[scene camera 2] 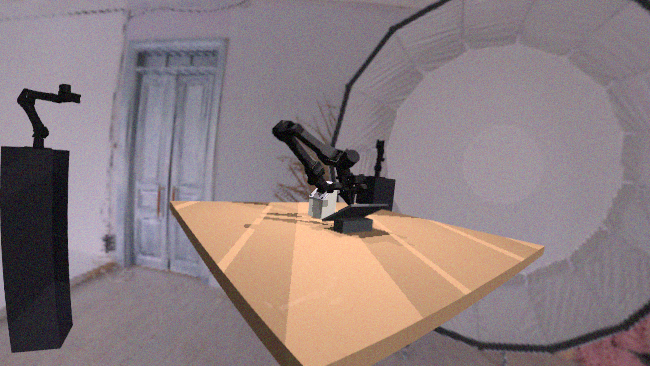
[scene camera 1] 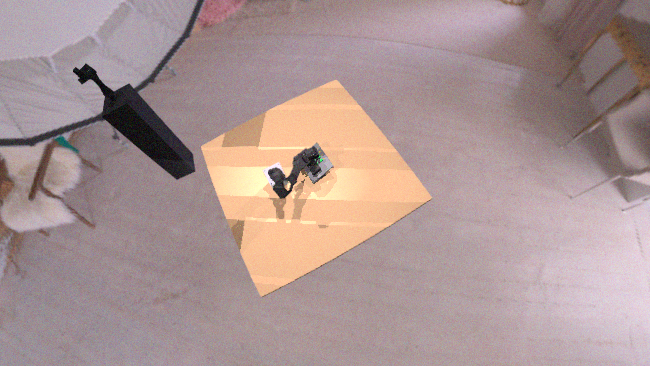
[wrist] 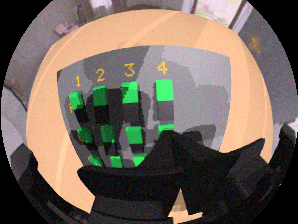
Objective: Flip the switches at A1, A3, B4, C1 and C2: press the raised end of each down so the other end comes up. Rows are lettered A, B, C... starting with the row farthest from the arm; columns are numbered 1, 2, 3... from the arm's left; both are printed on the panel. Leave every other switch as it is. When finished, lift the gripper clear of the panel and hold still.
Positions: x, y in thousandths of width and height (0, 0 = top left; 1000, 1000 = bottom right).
Labels:
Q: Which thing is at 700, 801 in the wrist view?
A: The gripper.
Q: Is the gripper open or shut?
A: Shut.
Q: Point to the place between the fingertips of the gripper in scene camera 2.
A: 541, 570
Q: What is the gripper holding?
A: Nothing.

